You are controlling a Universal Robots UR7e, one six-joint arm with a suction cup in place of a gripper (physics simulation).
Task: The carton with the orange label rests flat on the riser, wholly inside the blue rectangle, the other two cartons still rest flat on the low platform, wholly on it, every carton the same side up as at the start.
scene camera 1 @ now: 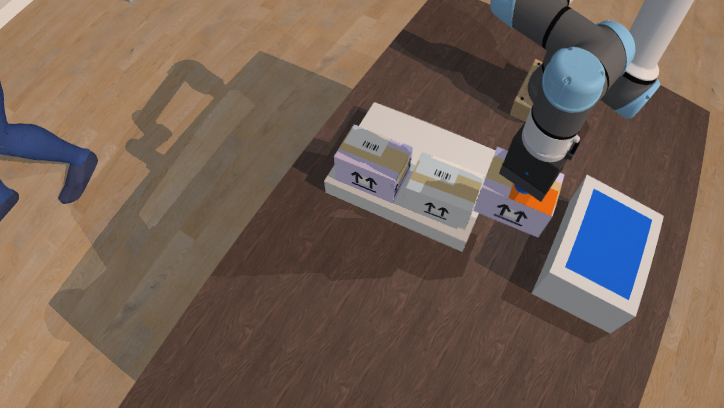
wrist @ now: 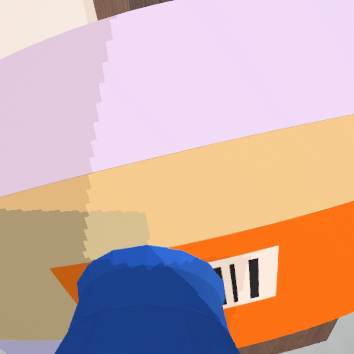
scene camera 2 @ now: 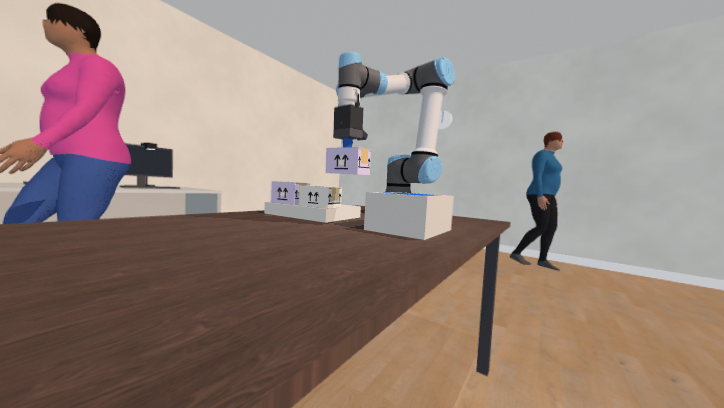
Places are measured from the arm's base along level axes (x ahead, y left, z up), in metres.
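Where they show: hand at its tool point: (wrist: 153, 260) (scene camera 2: 347, 152).
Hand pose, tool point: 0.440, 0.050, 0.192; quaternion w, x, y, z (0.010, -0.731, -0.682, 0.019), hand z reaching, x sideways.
Note:
Each offset is from my tool point to the top centre of the thing, as dx, dy, dz. "*": to the spot under its first point. Level surfaces: height alone.
My suction gripper (scene camera 1: 521, 189) (scene camera 2: 347, 143) (wrist: 150, 280) is shut on the lilac carton with the orange label @[-0.010, -0.003, +0.015] (scene camera 1: 514, 210) (scene camera 2: 341, 160) (wrist: 225, 140). The carton hangs level, arrows up, above the right end of the low platform, left of the riser, higher than the riser's top. The riser @[-0.094, +0.212, -0.131] (scene camera 1: 577, 299) (scene camera 2: 392, 215) is a white block with a blue rectangle @[* -0.090, +0.211, -0.131] (scene camera 1: 610, 243) on top. A lilac carton @[+0.018, -0.290, -0.115] (scene camera 1: 367, 174) (scene camera 2: 282, 193) and a grey-white carton @[-0.012, -0.141, -0.126] (scene camera 1: 438, 202) (scene camera 2: 313, 196) rest flat, arrows up, on the low white platform @[-0.055, -0.226, -0.203] (scene camera 1: 405, 121) (scene camera 2: 298, 211), side by side.
The brown table @[dz -0.251] (scene camera 1: 354, 324) (scene camera 2: 177, 283) carries the platform and riser. The arm's wooden base block (scene camera 1: 521, 103) stands behind them. A person in pink (scene camera 2: 83, 106) is at the left, a person in teal (scene camera 2: 547, 172) at the right. A monitor (scene camera 2: 150, 161) stands on a desk behind.

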